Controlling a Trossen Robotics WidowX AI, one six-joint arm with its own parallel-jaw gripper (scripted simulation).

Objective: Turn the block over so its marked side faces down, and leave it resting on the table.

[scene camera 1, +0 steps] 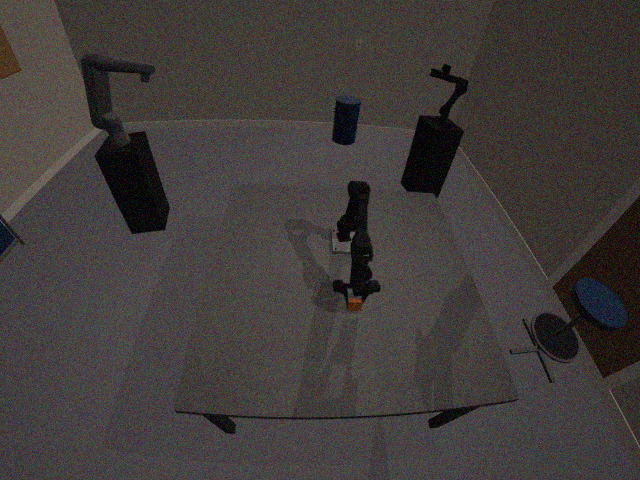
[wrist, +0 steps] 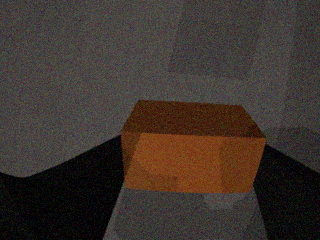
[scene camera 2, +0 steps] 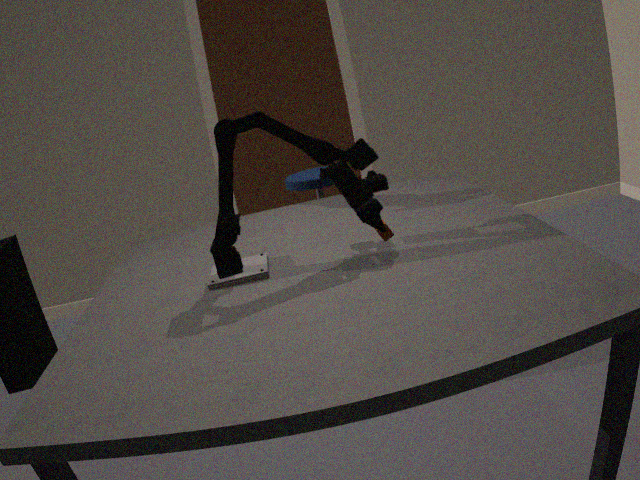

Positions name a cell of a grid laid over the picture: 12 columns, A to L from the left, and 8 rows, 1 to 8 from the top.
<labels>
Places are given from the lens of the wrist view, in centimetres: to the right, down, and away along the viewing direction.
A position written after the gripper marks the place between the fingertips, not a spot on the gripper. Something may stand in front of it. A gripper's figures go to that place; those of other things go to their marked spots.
gripper (wrist: H5): 2, 1, 10
orange block (wrist: G5): 0, 1, 8
</labels>
